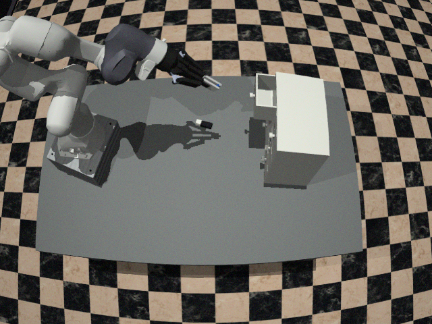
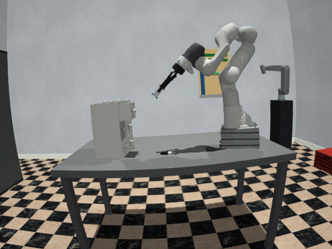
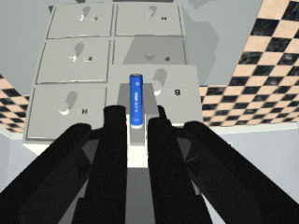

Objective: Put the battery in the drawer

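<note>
The drawer lies 230 mm ahead of my hand, 20 mm to the right of it and 120 mm below it. Also, from my hand: black-and-white block 30 mm behind, 40 mm to the left, 360 mm below; then blue AAA battery 20 mm ahead, 20 mm below.
</note>
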